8 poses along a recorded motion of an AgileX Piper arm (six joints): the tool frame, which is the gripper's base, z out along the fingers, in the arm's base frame.
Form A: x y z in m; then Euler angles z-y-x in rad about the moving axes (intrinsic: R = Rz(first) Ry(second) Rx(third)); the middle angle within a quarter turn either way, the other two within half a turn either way.
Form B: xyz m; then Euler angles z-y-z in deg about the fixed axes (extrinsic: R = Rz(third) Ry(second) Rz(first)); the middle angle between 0 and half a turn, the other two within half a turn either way. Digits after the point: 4 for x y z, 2 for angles.
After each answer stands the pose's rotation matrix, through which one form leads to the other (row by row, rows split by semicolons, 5 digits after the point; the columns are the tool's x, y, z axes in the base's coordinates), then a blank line. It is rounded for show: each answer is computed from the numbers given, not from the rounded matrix.
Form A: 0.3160 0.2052 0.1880 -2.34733 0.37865 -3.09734
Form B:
0.3160 0.2052 0.1880 -6.34 158.16 38.68
-0.65117 -0.70119 0.29037; -0.66282 0.71179 0.23244; -0.36967 -0.04110 -0.92825

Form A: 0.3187 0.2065 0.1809 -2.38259 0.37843 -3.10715
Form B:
0.3187 0.2065 0.1809 -4.95 158.23 38.16
-0.67419 -0.67856 0.29159; -0.63951 0.73385 0.22913; -0.36946 -0.03200 -0.92869

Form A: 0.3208 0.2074 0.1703 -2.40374 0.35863 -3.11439
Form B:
0.3208 0.2074 0.1703 -4.15 159.40 37.84
-0.69284 -0.66539 0.27790; -0.62990 0.74606 0.21590; -0.35099 -0.02547 -0.93603

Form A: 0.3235 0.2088 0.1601 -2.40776 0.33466 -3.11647
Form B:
0.3235 0.2088 0.1601 -4.13 160.77 37.67
-0.70141 -0.66338 0.26066; -0.63257 0.74790 0.20124; -0.32845 -0.02373 -0.94422

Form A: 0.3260 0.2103 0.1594 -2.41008 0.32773 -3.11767
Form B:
0.3260 0.2103 0.1594 -4.02 161.17 37.66
-0.70456 -0.66207 0.25545; -0.63244 0.74910 0.19716; -0.32189 -0.02265 -0.94650

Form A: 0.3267 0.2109 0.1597 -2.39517 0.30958 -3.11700
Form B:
0.3267 0.2109 0.1597 -4.40 162.21 38.15
-0.69922 -0.67331 0.24029; -0.64674 0.73899 0.18875; -0.30466 -0.02342 -0.95217

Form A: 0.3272 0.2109 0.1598 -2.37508 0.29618 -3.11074
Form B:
0.3272 0.2109 0.1598 -5.77 162.94 37.88
-0.68897 -0.68681 0.23154; -0.66343 0.72624 0.18013; -0.29187 -0.02950 -0.95600

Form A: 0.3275 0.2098 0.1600 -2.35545 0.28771 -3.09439
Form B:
0.3275 0.2098 0.1600 -9.06 163.30 35.59
-0.67754 -0.69738 0.23366; -0.67855 0.71527 0.16723; -0.28376 -0.04525 -0.95783

